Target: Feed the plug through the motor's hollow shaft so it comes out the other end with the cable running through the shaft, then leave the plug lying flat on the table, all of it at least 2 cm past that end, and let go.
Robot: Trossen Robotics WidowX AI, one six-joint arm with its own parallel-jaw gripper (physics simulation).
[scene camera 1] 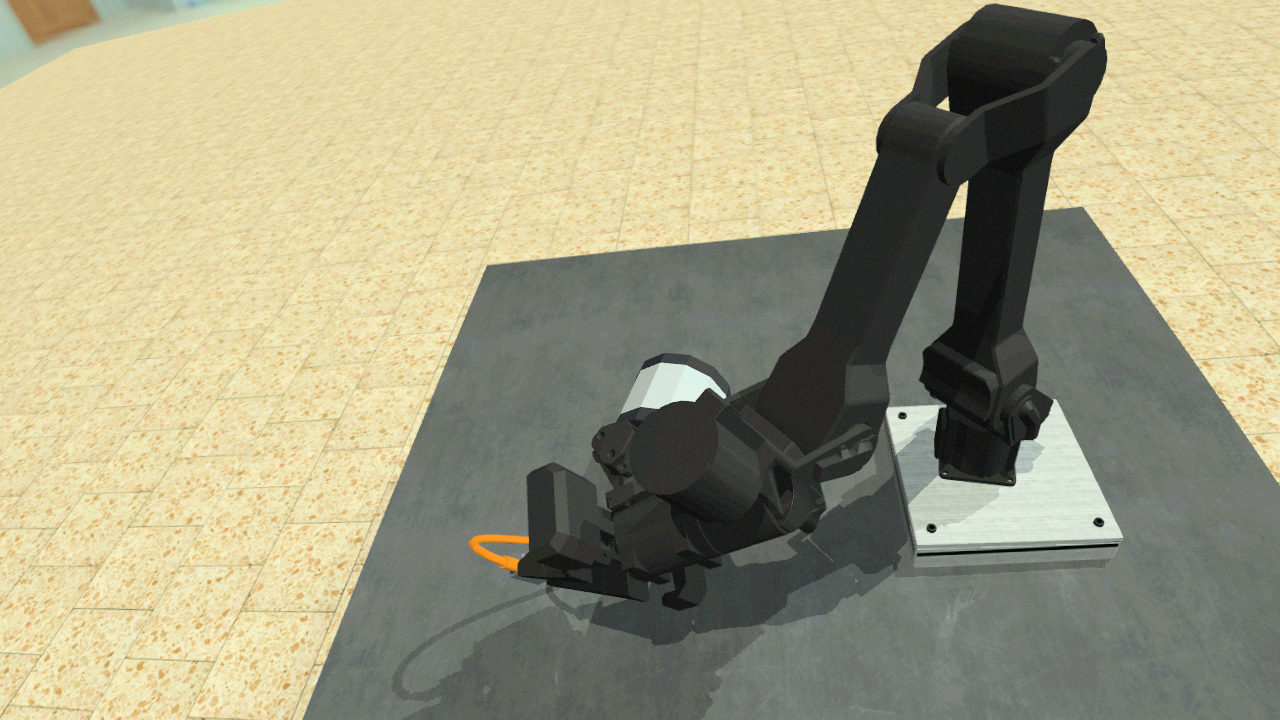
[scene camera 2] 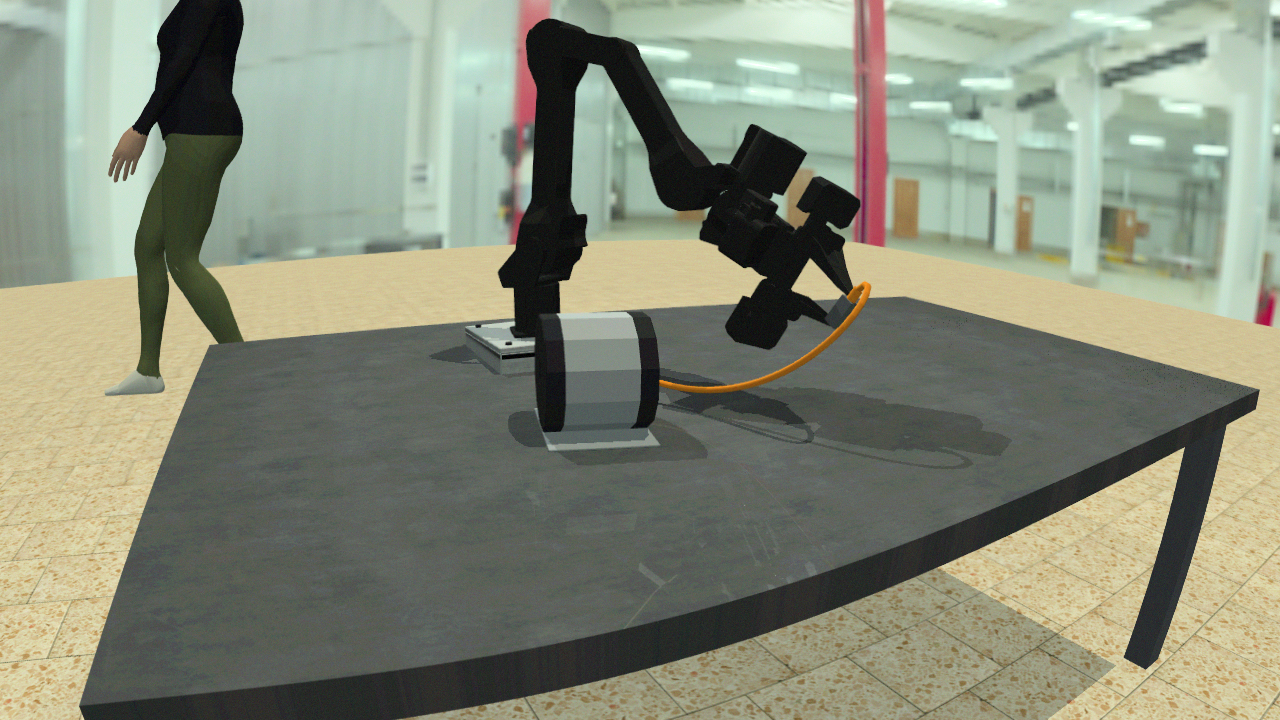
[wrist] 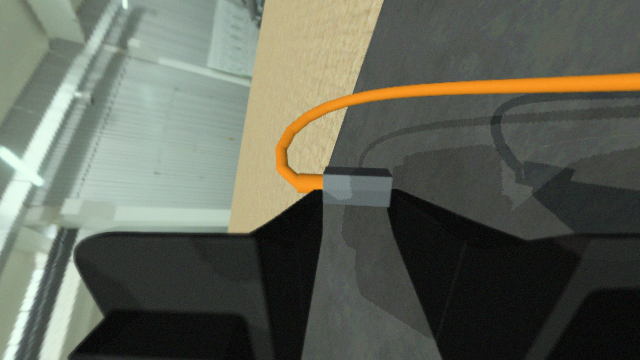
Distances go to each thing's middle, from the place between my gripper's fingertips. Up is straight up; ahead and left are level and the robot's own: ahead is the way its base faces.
I see my gripper right at the grey plug (wrist: 341,185).
